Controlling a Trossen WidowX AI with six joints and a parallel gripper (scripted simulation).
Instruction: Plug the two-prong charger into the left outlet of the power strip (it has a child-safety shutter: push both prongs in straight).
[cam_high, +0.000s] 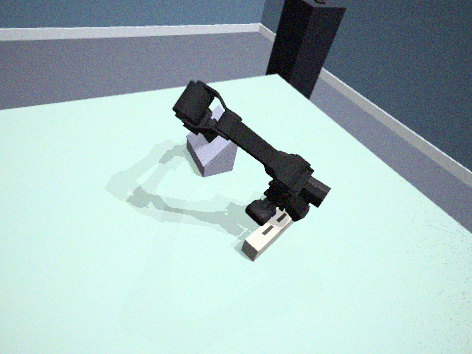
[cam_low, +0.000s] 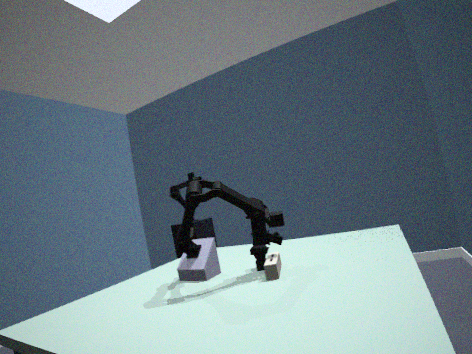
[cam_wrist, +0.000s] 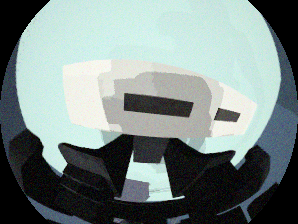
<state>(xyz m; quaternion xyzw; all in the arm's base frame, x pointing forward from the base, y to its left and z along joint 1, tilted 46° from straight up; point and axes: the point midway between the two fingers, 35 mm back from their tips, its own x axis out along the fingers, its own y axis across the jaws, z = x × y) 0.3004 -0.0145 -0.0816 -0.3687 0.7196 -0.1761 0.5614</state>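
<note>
Now: gripper tip 20 mm short of the dark charger, 10 mm to the right of it and 10 mm below it.
</note>
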